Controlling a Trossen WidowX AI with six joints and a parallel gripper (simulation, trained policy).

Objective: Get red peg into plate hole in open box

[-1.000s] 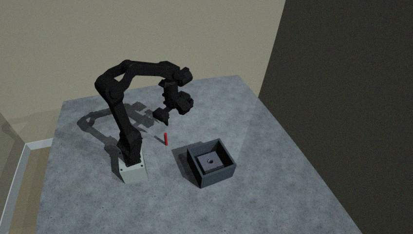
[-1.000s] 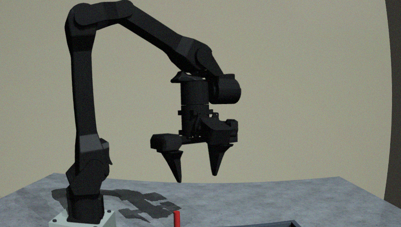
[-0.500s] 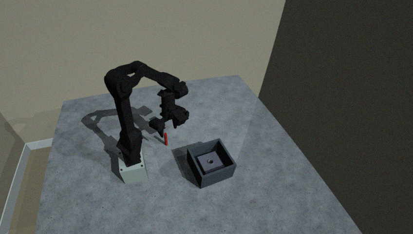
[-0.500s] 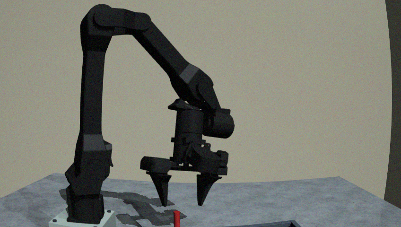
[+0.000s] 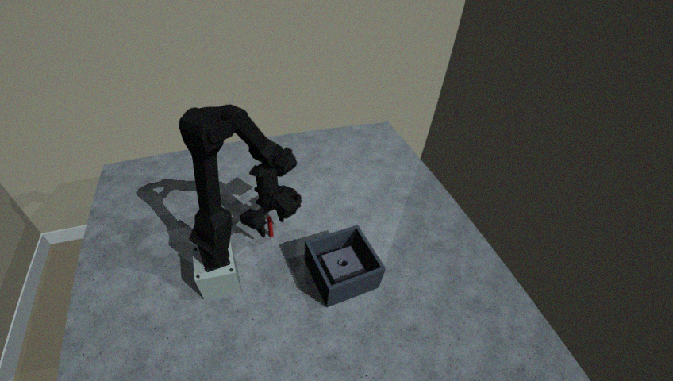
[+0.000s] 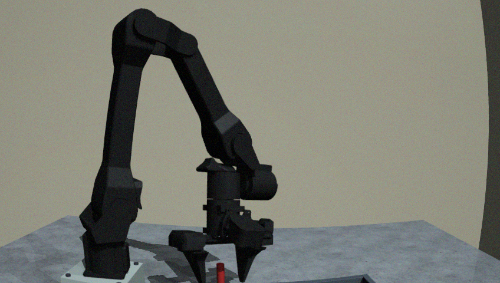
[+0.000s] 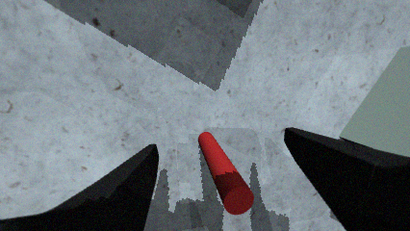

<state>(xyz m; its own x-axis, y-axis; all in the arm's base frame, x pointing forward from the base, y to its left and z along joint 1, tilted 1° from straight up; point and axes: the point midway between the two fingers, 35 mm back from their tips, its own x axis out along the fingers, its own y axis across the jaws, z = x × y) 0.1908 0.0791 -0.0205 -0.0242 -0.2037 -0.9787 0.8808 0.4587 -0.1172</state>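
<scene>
Now: gripper tip 1 cm to the right of the red peg. Also, from my gripper tip: dark grey box 12 cm ahead, 21 cm to the right, 2 cm below; then grey plate 12 cm ahead, 21 cm to the right.
</scene>
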